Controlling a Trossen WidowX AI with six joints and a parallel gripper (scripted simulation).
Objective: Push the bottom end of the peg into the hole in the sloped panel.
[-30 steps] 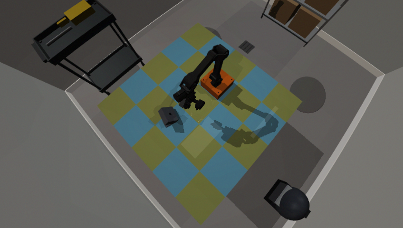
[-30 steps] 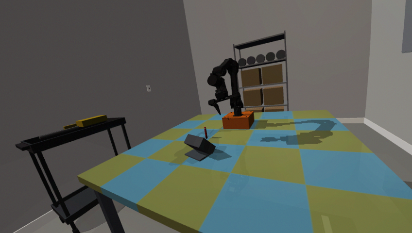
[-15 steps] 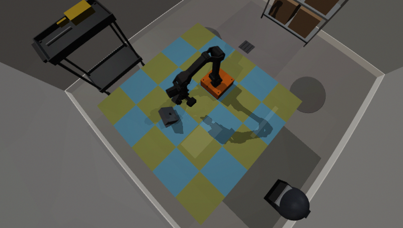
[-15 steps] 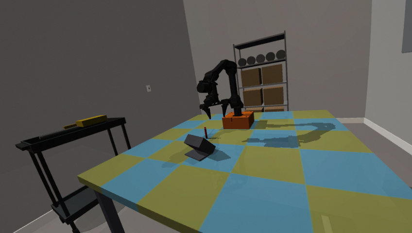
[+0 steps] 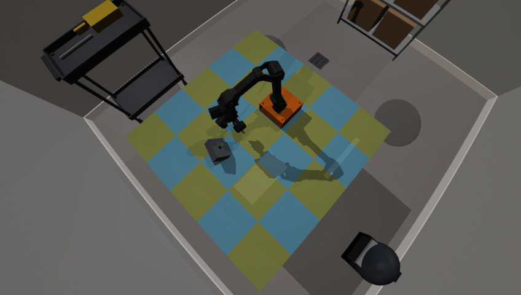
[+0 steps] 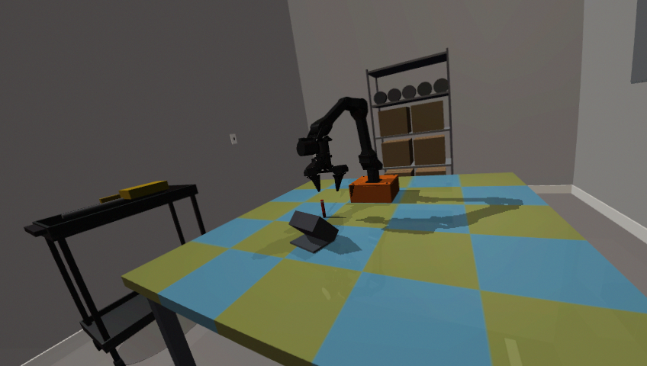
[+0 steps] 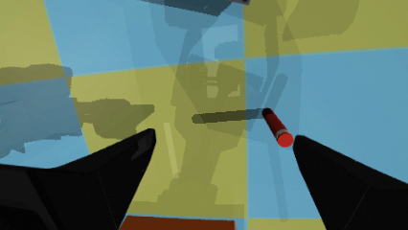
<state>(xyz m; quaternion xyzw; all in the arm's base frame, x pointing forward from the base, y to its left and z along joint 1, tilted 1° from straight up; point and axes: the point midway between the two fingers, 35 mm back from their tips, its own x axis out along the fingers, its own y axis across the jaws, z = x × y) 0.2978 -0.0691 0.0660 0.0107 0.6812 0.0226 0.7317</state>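
The red round peg is 20 mm behind my gripper tip, 60 mm to the right of it and 70 mm below it. Round my gripper tip: dark sloped panel 170 mm ahead, 40 mm to the left, 80 mm below.
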